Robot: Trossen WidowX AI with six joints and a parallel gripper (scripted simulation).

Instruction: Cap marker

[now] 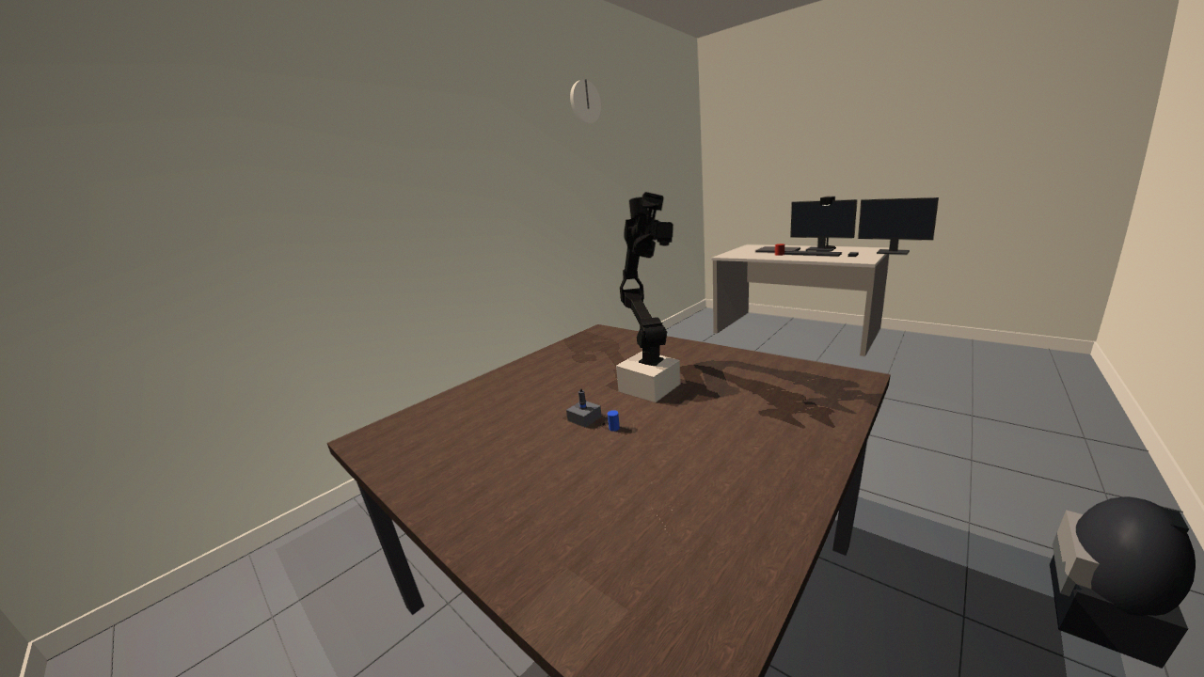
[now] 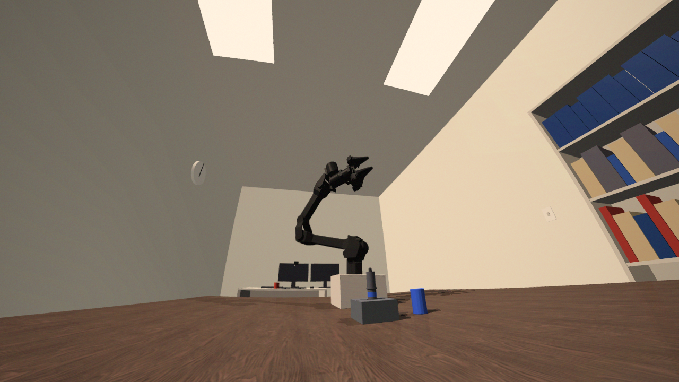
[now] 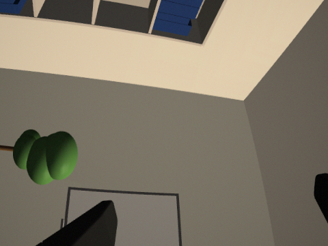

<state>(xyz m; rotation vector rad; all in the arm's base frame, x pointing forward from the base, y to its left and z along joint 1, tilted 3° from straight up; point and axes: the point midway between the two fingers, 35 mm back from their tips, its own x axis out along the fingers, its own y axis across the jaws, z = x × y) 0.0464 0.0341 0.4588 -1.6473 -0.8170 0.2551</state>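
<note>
The blue cap lies 53 cm below my gripper tip, 22 cm ahead of it and 5 cm to the right of it. Also, from my gripper tip: holder block: 54 cm below, 21 cm ahead, 16 cm to the right.
</note>
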